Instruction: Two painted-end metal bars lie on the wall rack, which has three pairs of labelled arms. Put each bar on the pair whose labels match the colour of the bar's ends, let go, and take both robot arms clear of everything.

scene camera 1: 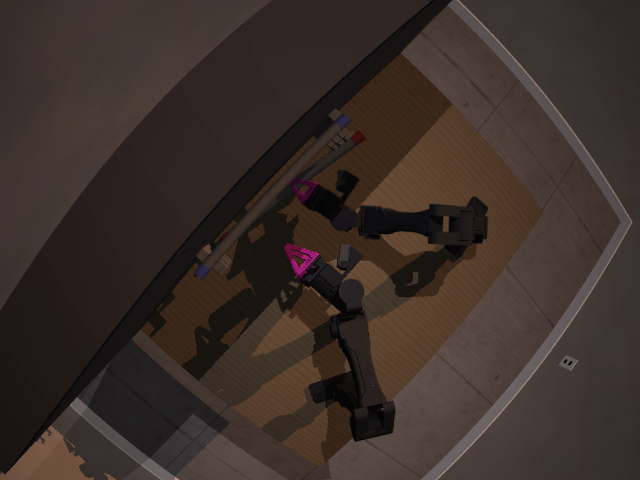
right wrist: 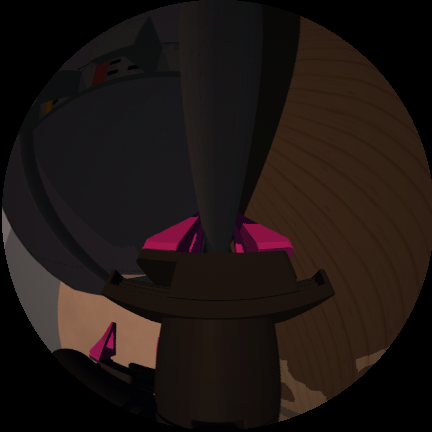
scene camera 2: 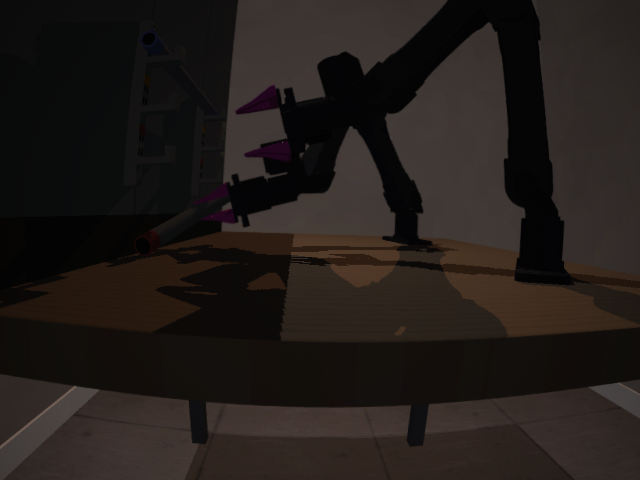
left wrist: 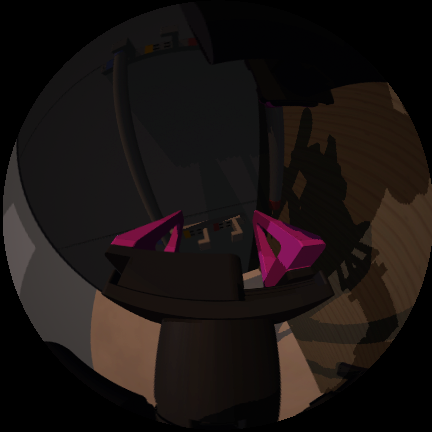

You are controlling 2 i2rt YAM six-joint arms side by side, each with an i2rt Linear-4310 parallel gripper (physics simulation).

Labels:
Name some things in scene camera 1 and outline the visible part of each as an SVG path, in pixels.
My left gripper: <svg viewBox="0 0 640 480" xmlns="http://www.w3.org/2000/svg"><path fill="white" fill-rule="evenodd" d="M287 243L284 246L285 254L298 280L308 288L311 286L320 295L328 299L331 295L329 291L332 290L334 292L336 287L331 287L318 275L327 265L327 262L317 252ZM293 256L306 261L298 267Z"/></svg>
My right gripper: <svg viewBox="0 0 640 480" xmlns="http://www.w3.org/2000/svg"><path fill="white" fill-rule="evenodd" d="M294 178L289 184L300 203L309 210L316 211L330 220L334 210L319 201L326 189L316 182ZM294 182L310 187L303 195L300 189L296 188Z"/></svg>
A red-ended bar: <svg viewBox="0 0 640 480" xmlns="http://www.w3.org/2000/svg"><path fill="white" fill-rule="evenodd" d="M290 184L249 227L294 193ZM294 182L294 185L297 189L304 185L301 183ZM365 136L358 130L346 143L344 142L335 151L331 150L295 178L306 181L311 180L366 139Z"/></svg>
A blue-ended bar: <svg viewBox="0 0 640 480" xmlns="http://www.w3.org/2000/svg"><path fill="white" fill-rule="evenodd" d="M347 115L342 114L240 219L195 270L195 274L203 280L217 262L272 201L351 122Z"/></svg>

